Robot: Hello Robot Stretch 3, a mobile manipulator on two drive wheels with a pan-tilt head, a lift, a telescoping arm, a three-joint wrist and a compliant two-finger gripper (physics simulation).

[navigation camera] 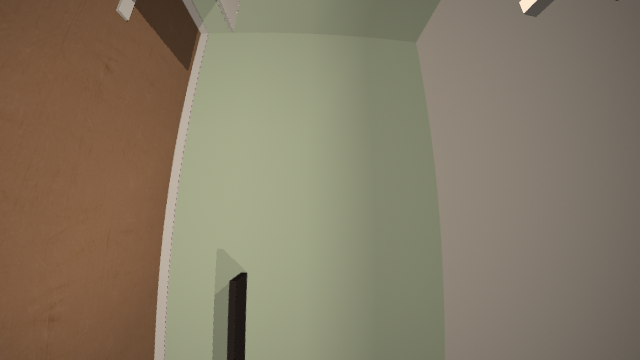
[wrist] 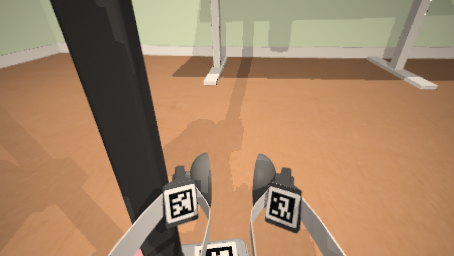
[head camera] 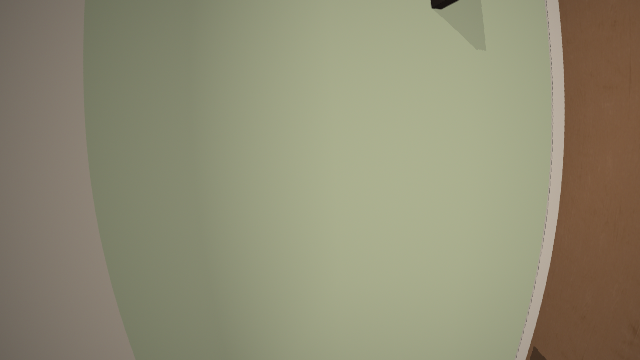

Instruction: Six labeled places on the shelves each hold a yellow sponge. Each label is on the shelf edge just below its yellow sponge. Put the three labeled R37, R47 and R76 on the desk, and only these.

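Frame: origin at the robot's base, x right, y ahead, z up, level; metres.
Seen in the pictures: gripper, fingertip midpoint: (wrist: 233, 171).
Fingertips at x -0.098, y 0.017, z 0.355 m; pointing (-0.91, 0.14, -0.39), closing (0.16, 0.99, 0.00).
A point is followed by its place in that frame.
My gripper (wrist: 233, 171) {x -0.098, y 0.017, z 0.355 m} is open in the wrist view, its two dark rounded fingertips apart with bare floor showing between them. It points out over the brown floor (wrist: 310, 130) {x -0.698, y 0.420, z 0.000 m}. Two white legs (wrist: 216, 35) {x -1.608, y 0.110, z 0.247 m} (wrist: 409, 37) {x -1.336, y 1.306, z 0.227 m} with flat feet stand near the far wall in the wrist view; they look like desk legs, but the top they carry is out of view. No yellow sponge, shelf or label shows in the three views.
A black post (wrist: 107, 95) rises close on the left of the gripper. A dark bar (navigation camera: 237, 320) {x 1.028, y 1.366, z 0.757 m} (head camera: 442, 3) {x 0.764, y 1.508, z 0.747 m} shows against the green wall (navigation camera: 280, 175) {x 0.005, y 1.840, z 0.999 m} (head camera: 375, 175) {x 0.065, y 1.826, z 1.055 m}. A white baseboard (head camera: 556, 125) {x 0.282, y 1.755, z 0.061 m} (navigation camera: 172, 190) {x 0.154, y 1.788, z 0.040 m} runs between the wall and the floor.
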